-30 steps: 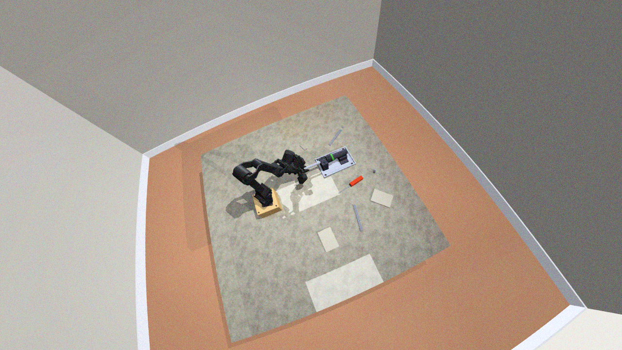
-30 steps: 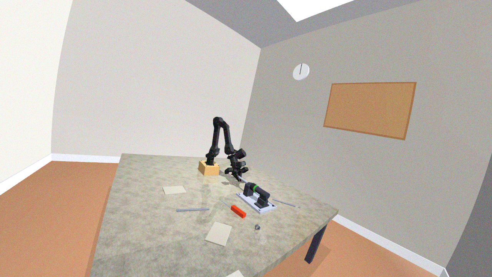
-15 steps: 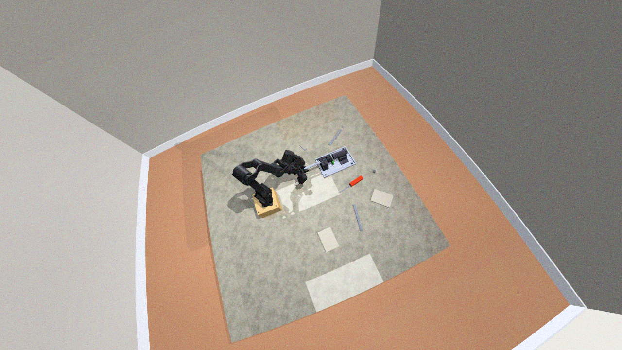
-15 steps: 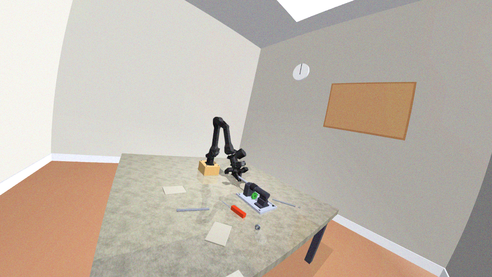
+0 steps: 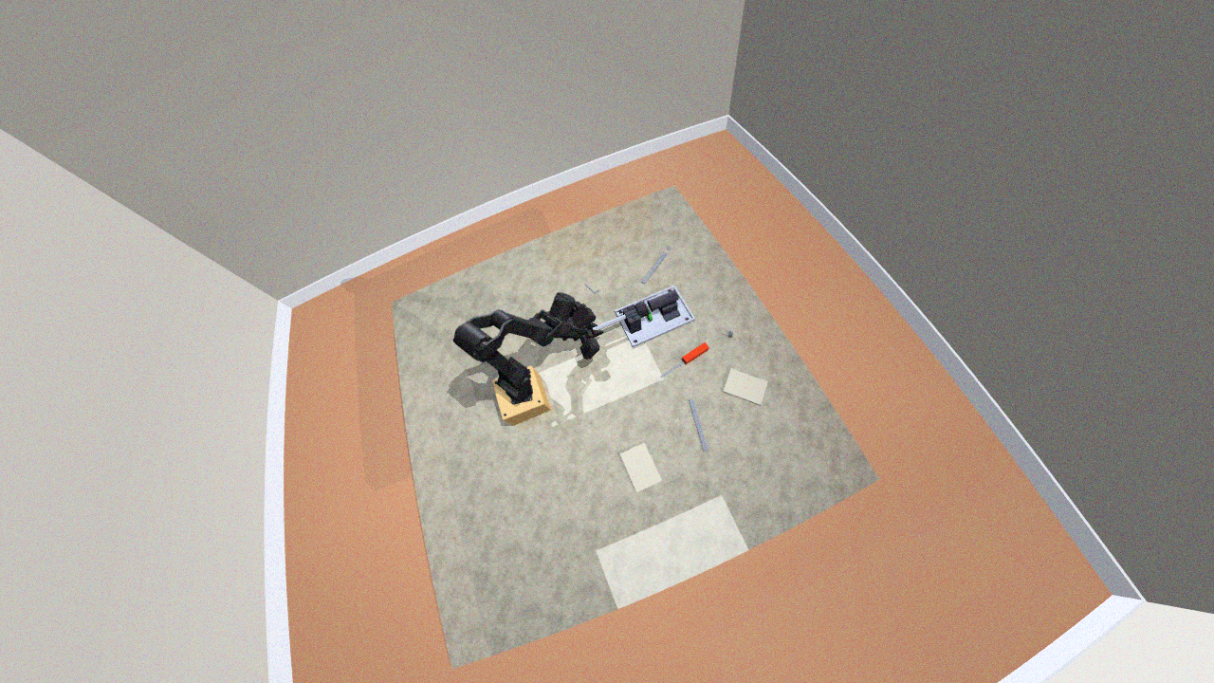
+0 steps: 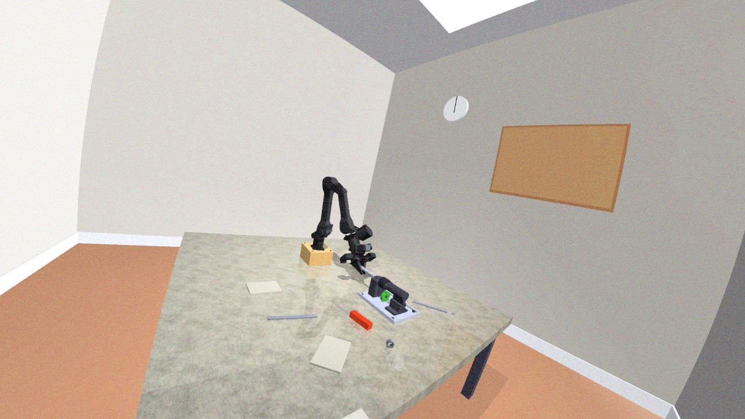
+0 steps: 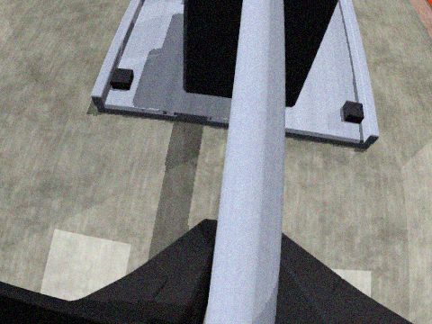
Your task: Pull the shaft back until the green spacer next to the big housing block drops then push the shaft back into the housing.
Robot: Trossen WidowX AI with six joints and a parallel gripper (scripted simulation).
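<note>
Right now my gripper tip is 60 mm short of the grey shaft, 20 mm below it and 10 mm to the right of it. From my gripper tip the other things lie so: fixture 190 mm ahead, 40 mm to the left, 10 mm below; then green spacer 160 mm ahead, 30 mm to the left, 30 mm below.
</note>
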